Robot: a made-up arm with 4 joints.
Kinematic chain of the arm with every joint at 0, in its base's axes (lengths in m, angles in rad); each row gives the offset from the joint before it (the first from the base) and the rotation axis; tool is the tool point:
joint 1: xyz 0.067 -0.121 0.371 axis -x
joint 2: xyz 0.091 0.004 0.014 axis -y
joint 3: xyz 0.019 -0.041 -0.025 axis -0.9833 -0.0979 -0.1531
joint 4: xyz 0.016 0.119 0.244 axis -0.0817 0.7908 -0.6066
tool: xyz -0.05 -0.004 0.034
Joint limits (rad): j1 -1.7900..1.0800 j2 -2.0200..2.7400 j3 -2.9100..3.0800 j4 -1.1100..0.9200
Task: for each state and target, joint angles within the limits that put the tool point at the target. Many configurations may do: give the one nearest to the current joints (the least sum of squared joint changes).
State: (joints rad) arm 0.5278 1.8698 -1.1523 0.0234
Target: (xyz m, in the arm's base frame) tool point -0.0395 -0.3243 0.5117
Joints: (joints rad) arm 0.6140 1.7949 -1.1648 0.0548
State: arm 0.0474 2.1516 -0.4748 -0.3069
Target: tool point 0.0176 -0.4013 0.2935
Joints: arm -0.0546 2.3148 -1.3512 0.0775
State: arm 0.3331 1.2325 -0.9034 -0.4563
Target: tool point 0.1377 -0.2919 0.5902
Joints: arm 0.5663 0.8012 -1.5185 -1.1014
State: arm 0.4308 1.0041 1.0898 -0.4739
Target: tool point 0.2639 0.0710 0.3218
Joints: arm 0.2052 1.1459 1.5734 -1.0303
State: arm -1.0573 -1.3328 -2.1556 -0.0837
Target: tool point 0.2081 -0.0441 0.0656
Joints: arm -1.7354 -1.3827 -1.7228 -0.3276
